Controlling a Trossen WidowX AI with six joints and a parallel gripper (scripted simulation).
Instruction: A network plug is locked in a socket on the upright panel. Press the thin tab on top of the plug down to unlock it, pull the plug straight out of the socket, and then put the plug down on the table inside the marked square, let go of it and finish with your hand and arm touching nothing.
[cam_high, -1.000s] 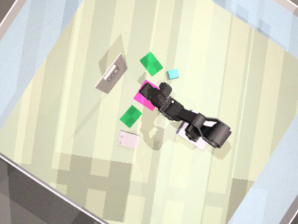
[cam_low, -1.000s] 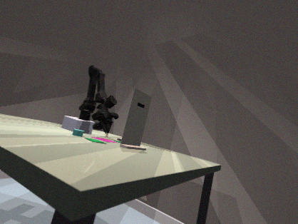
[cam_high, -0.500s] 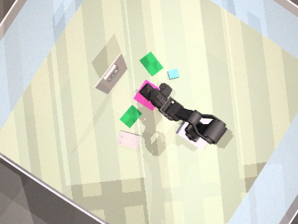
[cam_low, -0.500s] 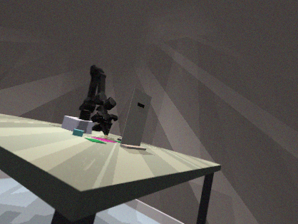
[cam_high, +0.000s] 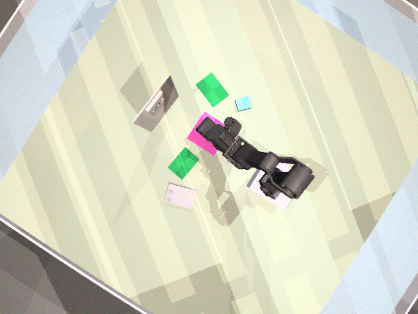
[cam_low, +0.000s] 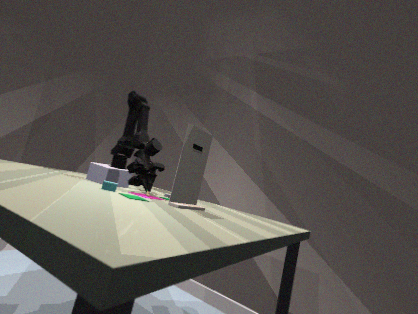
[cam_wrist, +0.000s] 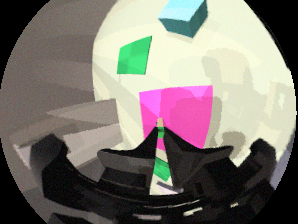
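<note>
Right now the network plug is right at my gripper tip. Round my gripper tip: pale panel 18 cm ahead, 13 cm above; then magenta patch 1 cm behind, 2 cm below.
</note>
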